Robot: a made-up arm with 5 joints. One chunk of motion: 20 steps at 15 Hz.
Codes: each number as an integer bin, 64 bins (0 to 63) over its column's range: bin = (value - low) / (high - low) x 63, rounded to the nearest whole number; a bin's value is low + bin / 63 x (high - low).
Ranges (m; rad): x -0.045..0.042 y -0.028..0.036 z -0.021..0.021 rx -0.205..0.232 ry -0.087..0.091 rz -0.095..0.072
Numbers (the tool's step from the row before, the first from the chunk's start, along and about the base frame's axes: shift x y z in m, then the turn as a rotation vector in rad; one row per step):
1: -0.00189 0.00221 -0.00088 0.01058 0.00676 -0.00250
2: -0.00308 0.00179 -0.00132 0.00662 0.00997 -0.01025
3: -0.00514 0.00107 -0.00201 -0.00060 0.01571 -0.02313
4: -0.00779 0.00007 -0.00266 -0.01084 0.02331 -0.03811
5: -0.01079 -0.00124 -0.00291 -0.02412 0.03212 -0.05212
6: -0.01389 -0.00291 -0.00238 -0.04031 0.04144 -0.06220
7: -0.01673 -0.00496 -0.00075 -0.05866 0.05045 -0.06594
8: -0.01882 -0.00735 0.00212 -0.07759 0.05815 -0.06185
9: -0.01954 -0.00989 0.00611 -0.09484 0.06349 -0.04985
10: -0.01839 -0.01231 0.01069 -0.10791 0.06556 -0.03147
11: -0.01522 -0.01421 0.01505 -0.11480 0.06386 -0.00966
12: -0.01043 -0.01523 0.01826 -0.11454 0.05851 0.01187
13: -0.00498 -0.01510 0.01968 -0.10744 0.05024 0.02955
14: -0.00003 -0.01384 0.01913 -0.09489 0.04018 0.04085
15: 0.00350 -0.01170 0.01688 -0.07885 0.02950 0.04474
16: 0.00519 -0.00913 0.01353 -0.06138 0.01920 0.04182
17: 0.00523 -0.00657 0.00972 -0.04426 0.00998 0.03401
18: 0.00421 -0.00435 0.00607 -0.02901 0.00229 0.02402
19: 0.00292 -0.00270 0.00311 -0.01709 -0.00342 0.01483
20: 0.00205 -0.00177 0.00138 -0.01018 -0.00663 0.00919
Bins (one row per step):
1: 31 30 30 31 33 35
2: 30 29 30 31 34 32
3: 29 29 28 29 36 27
4: 27 28 28 28 39 21
5: 25 26 27 26 42 16
6: 23 25 28 24 45 12
7: 20 23 30 21 49 11
8: 19 20 35 18 51 13
9: 18 18 41 16 53 17
10: 19 15 48 14 54 24
11: 22 14 54 13 53 32
12: 25 13 59 13 52 40
13: 29 13 61 14 49 47
14: 33 14 60 16 45 51
15: 35 16 57 18 41 53
16: 36 19 52 21 38 52
17: 36 21 46 23 34 49
18: 36 23 41 25 32 45
19: 35 25 36 27 30 41
20: 34 26 34 28 28 39

